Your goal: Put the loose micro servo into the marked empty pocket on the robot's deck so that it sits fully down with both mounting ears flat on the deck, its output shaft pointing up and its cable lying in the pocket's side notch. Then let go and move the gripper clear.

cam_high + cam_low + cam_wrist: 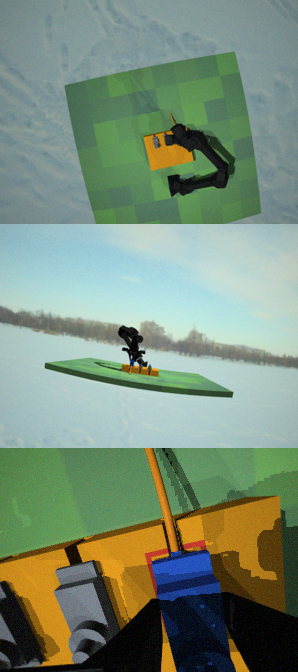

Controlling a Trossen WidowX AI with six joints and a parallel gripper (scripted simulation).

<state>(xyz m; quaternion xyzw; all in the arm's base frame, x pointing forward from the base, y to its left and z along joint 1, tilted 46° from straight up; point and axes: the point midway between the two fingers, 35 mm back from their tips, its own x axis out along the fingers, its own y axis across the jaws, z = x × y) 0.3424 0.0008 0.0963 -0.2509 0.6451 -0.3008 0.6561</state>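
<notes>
Right now my gripper tip is 130 mm past the orange deck, 70 mm to the right of it and 70 mm above it.
</notes>
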